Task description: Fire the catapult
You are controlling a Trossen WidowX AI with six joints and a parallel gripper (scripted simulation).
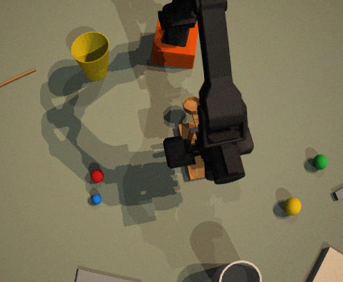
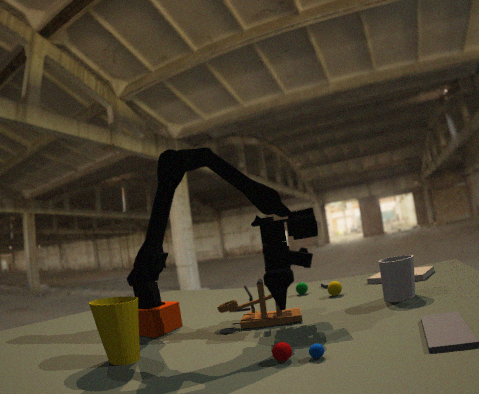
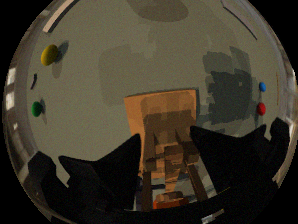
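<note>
The red ball is 9 cm ahead of my gripper tip, 24 cm to the right of it and 2 cm below it. Round my gripper tip: yellow ball (7 cm ahead, 24 cm to the left, 1 cm below); wooden catapult (6 cm behind, 2 cm to the right, 2 cm above); blue ball (15 cm ahead, 22 cm to the right, 2 cm below).
</note>
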